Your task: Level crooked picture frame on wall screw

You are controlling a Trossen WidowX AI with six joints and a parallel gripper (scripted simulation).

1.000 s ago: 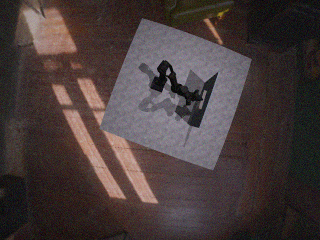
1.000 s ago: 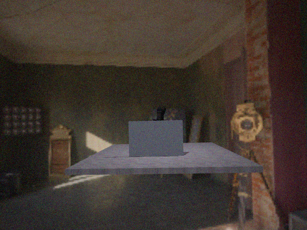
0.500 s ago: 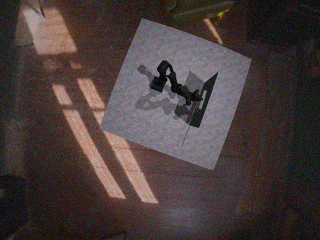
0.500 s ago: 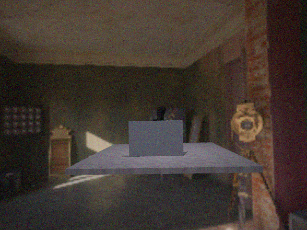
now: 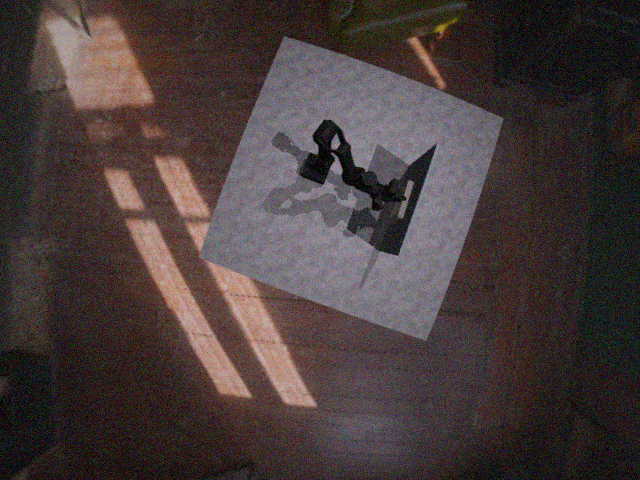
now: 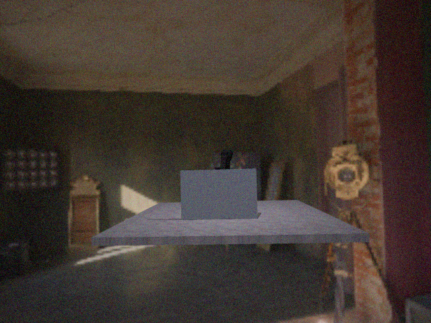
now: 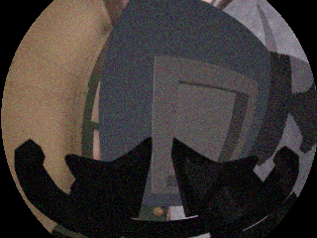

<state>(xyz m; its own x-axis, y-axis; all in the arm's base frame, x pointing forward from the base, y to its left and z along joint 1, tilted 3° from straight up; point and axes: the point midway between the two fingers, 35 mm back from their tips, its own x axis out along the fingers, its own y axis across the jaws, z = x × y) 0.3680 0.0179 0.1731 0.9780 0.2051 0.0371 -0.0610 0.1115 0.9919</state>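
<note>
The picture frame lies 10 mm ahead of my gripper tip and 50 mm below it. From my gripper tip the other things lie so: wall panel (20 mm ahead, 10 mm to the left, 60 mm below).
</note>
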